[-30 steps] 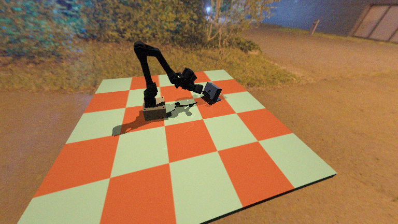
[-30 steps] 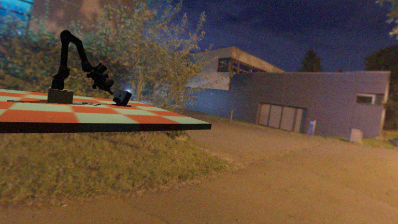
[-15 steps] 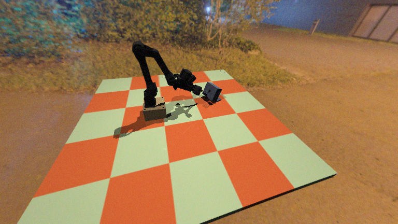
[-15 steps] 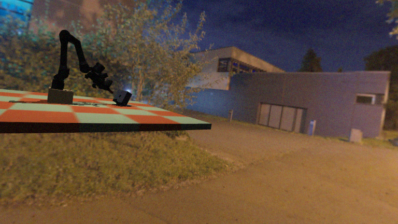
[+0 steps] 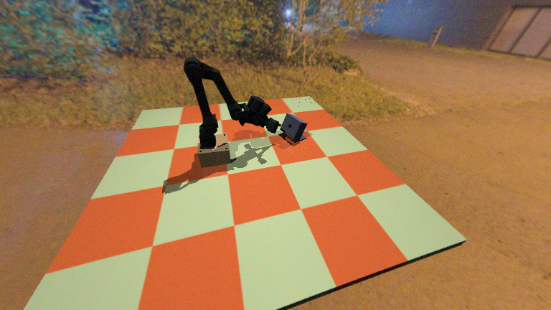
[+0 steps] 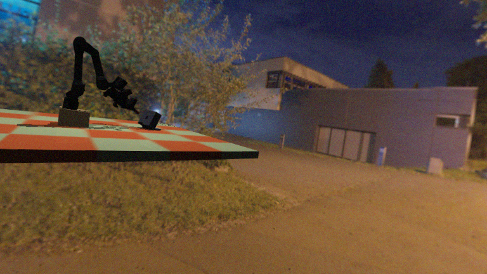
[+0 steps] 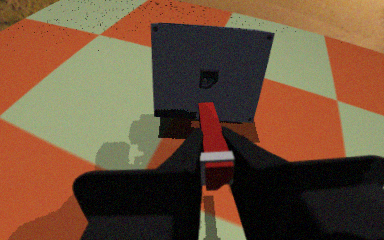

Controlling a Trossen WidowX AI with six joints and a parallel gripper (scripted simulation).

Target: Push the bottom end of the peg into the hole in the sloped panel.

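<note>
Right now my gripper tip is 110 mm short of the dark sloped panel, 50 mm to the right of it and 50 mm above it. From my gripper tip the other things lie so: peg (10 mm to the right, 10 mm behind, 10 mm above).
</note>
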